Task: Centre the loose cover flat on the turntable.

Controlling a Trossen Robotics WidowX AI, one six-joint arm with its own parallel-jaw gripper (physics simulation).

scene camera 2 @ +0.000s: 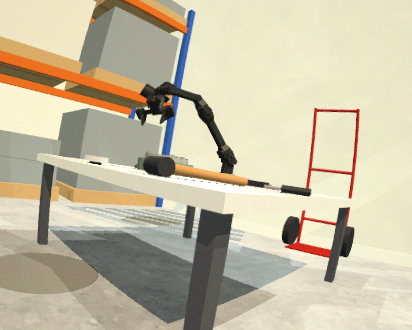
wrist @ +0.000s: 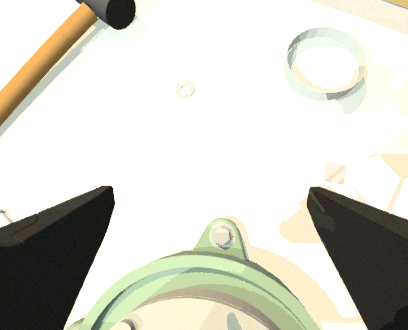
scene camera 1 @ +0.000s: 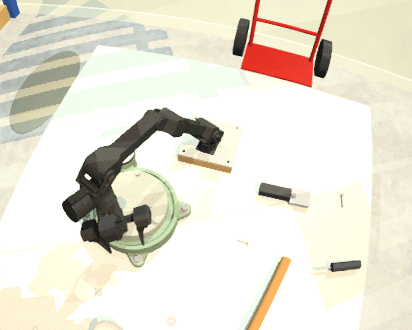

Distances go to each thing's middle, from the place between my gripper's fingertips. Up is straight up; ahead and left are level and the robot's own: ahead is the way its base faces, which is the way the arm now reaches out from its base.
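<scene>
Loose cover (scene camera 1: 133,188): my hand 18 cm past it, 9 cm to the left of it, 14 cm above it. Hammer (scene camera 2: 161,166), from my hand: 39 cm to the left, 1 cm ahead, 18 cm below.
</scene>
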